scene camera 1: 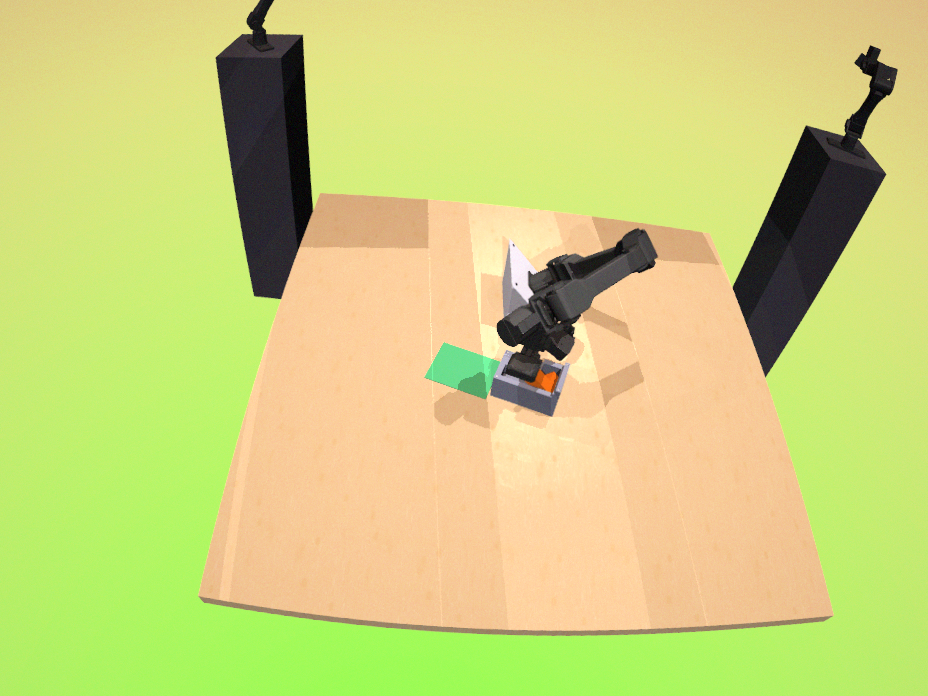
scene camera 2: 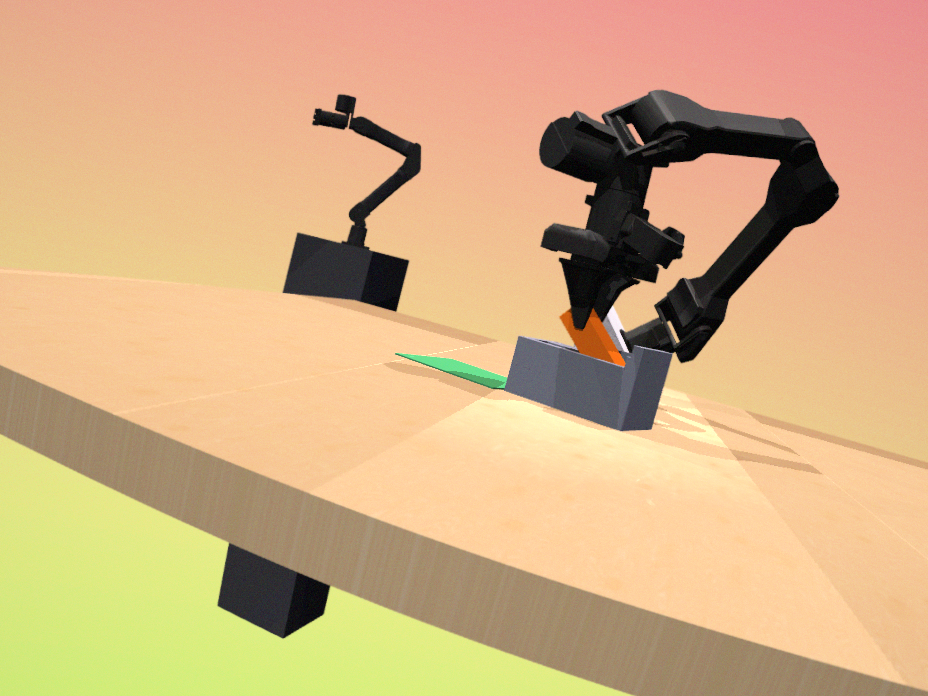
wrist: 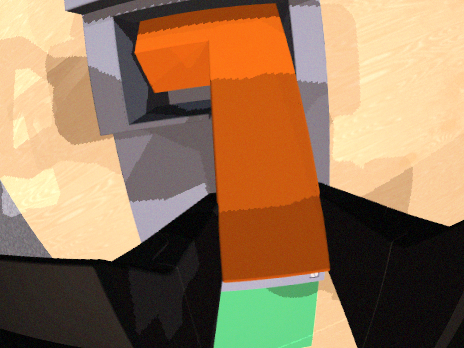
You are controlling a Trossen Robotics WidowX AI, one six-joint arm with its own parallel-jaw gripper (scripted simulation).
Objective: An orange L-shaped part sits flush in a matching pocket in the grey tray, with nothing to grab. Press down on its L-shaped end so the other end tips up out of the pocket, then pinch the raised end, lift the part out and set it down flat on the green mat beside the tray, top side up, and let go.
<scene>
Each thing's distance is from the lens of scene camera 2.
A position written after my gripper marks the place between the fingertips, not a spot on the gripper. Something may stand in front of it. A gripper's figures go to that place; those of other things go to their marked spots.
my gripper (scene camera 2: 585, 330): 88 cm
orange L-shaped part (scene camera 2: 593, 340): 86 cm
green mat (scene camera 2: 474, 374): 96 cm
</scene>
